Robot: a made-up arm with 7 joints.
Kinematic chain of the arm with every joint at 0, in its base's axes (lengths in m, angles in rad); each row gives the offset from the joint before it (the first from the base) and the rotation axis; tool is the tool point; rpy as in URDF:
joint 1: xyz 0 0 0.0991 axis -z
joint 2: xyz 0 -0.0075 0.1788 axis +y
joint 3: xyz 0 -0.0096 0.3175 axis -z
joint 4: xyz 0 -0.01 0.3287 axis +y
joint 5: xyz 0 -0.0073 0.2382 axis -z
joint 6: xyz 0 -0.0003 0.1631 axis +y
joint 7: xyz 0 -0.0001 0.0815 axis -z
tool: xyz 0 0 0 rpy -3.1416 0 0
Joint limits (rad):
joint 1: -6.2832..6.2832
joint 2: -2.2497..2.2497
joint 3: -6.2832..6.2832
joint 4: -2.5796..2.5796
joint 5: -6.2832..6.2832
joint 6: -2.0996..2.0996
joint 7: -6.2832..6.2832
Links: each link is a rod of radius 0.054 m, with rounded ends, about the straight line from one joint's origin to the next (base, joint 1, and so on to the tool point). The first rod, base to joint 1, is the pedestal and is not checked.
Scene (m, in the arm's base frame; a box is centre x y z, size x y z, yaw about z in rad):
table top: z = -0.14
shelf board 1: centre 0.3 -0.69 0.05 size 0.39 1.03 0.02 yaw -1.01
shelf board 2: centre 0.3 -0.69 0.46 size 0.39 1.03 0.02 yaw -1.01
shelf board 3: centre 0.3 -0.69 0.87 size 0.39 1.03 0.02 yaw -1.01
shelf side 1: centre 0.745 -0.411 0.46 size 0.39 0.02 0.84 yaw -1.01
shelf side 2: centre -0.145 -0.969 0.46 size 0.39 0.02 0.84 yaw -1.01
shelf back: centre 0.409 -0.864 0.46 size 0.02 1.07 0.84 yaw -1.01
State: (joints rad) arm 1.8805 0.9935 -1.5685 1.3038 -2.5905 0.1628 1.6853
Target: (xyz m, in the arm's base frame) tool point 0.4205 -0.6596 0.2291
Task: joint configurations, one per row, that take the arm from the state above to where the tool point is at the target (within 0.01 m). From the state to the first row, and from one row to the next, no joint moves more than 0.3 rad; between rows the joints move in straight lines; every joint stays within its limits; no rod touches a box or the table.
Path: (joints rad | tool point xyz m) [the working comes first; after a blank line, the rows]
Joints at the target: 1.6097 1.4347 -1.3128 1.6171 -2.5911 0.0939 1.6853
Straight joint move there: touches shelf board 2.

1: 2.0923 0.9954 -1.7559 1.5530 -2.5829 0.1548 1.6853 | 0.1405 -0.6751 0.7058
2: 2.3041 0.9974 -1.9433 1.8022 -2.5752 0.1468 1.6853 | 0.0685 -0.5601 0.7095
3: 2.5159 0.9993 -2.1307 2.0514 -2.5676 0.1388 1.6853 | 0.0098 -0.4302 0.6964
4: 2.2552 1.1367 -1.8534 2.2232 -2.5763 0.0792 1.6853 | 0.0976 -0.4466 0.5143
5: 1.9945 1.2742 -1.5760 2.3949 -2.5851 0.0195 1.6853 | 0.1674 -0.3871 0.3496
6: 1.7338 1.4116 -1.2986 2.5666 -2.5939 -0.0401 1.6853 | 0.1847 -0.2841 0.2291
7: 1.7028 1.4174 -1.3022 2.3292 -2.5932 -0.0066 1.6853 | 0.2700 -0.3654 0.2176
8: 1.6718 1.4231 -1.3057 2.0918 -2.5925 0.0269 1.6853 | 0.3392 -0.4579 0.2140
9: 1.6407 1.4289 -1.3093 1.8545 -2.5918 0.0604 1.6853 | 0.3899 -0.5573 0.2181
10: 1.6097 1.4347 -1.3128 1.6171 -2.5911 0.0939 1.6853 | 0.4205 -0.6596 0.2291

